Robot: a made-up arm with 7 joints.
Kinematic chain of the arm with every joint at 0, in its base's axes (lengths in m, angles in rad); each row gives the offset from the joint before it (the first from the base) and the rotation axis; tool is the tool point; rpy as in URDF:
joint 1: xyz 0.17 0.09 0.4 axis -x
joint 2: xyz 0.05 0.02 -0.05 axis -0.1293 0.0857 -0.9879
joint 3: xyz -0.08 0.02 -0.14 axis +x
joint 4: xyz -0.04 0 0.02 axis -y
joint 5: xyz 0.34 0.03 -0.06 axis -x
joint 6: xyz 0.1 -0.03 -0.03 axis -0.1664 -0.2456 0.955
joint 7: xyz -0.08 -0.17 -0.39 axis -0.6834 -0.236 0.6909
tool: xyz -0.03 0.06 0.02 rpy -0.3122 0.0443 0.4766
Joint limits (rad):
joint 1: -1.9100..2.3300
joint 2: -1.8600..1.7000
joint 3: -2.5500..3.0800
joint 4: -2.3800..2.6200
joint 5: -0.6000..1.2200
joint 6: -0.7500..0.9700
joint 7: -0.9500..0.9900
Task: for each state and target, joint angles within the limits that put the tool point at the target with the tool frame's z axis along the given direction. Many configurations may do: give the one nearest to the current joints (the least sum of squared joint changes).
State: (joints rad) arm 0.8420 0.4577 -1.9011 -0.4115 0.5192 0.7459 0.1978
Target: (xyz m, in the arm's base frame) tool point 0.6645 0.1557 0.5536 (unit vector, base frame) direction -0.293 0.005 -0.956
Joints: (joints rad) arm 0.5412 0.0764 -1.9074 0.1630 0.5823 0.7954 -0.4248
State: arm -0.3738 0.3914 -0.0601 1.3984 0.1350 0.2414 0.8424
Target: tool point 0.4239 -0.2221 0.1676 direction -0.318 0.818 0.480
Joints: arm -0.7481 0.4438 0.1973 1.3791 0.2834 0.1498 0.4754
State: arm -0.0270 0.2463 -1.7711 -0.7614 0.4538 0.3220 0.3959
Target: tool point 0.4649 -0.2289 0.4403 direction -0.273 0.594 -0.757
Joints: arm 0.0699 -0.4404 -1.5600 -0.1927 0.3875 -0.1752 0.3097
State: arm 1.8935 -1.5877 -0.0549 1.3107 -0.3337 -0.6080 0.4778
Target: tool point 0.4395 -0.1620 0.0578 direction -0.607 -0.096 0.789
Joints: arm 2.3300 -1.3631 -0.3097 1.1567 0.0759 0.0723 0.8993
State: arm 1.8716 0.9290 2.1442 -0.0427 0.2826 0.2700 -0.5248
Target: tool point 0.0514 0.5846 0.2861 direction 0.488 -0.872 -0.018
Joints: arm 1.1473 0.3275 2.8885 -0.9364 -0.3372 0.4579 -0.0572
